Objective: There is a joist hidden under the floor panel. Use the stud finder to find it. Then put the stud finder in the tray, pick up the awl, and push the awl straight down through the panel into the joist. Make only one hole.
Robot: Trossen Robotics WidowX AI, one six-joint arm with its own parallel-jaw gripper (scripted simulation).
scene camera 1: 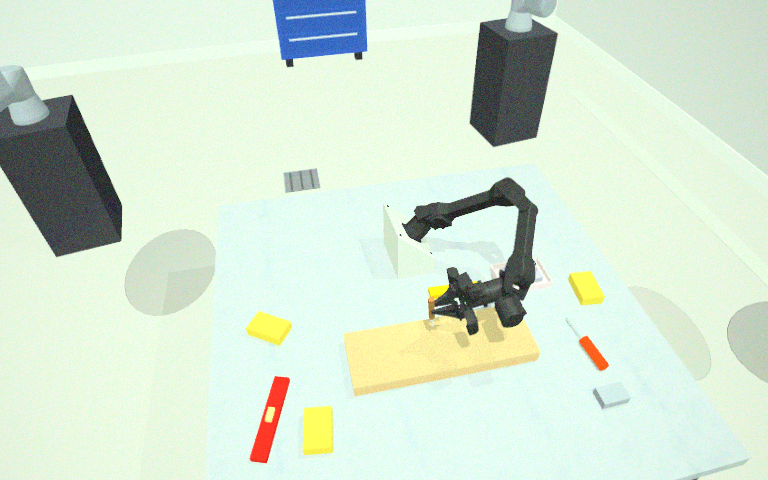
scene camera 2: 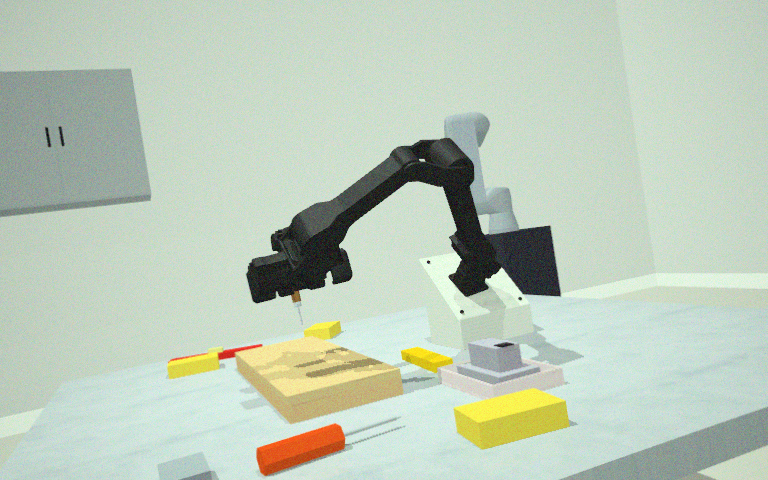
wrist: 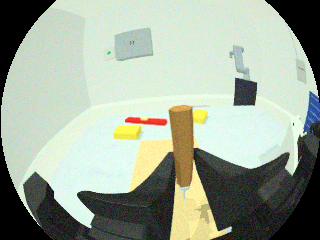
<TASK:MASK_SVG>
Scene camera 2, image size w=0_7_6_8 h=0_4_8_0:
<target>my gripper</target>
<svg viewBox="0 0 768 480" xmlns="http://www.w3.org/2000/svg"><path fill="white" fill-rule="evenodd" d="M327 275L314 283L305 283L296 277L295 286L278 291L278 295L285 297L303 289L314 290L325 286ZM246 273L253 302L261 303L277 298L276 292L257 297L251 284L249 271ZM343 248L340 248L344 264L330 269L333 278L332 284L347 282L353 276L348 254ZM288 227L278 229L278 231L271 235L273 251L281 252L278 240Z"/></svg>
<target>stud finder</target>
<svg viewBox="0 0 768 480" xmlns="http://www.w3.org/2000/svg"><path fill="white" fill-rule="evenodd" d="M456 365L458 374L492 385L541 372L540 366L522 362L519 343L494 338L469 342L468 348L471 362Z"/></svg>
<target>yellow bar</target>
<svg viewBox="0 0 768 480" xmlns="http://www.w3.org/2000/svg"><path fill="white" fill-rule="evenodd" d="M401 350L402 360L437 373L437 367L453 364L452 358L420 347Z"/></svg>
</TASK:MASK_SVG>
